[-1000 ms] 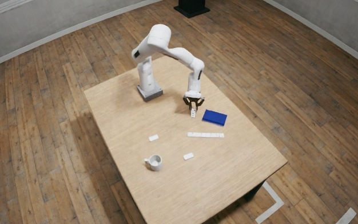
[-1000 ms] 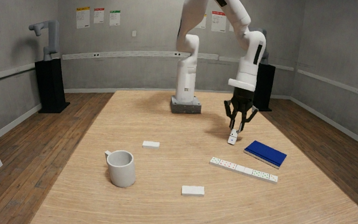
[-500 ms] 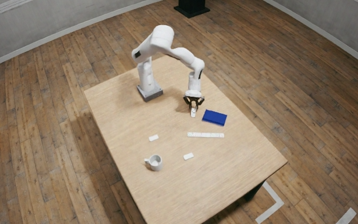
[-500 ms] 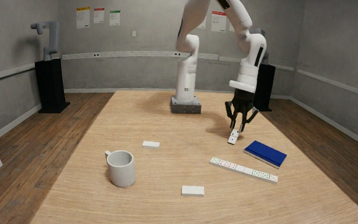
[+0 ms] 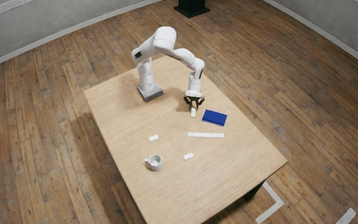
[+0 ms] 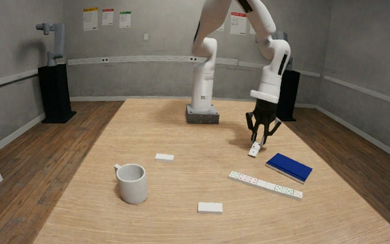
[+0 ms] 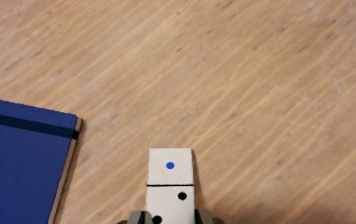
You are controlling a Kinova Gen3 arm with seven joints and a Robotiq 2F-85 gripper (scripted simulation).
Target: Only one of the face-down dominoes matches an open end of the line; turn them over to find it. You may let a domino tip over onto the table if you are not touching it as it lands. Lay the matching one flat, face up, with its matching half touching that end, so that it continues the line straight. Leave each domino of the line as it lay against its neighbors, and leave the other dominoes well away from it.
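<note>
The blue book is 120 mm ahead of my hand, 70 mm to the left of it and 40 mm below it. Round my hand: grey mug 190 mm ahead, 400 mm to the right, 20 mm below.
</note>
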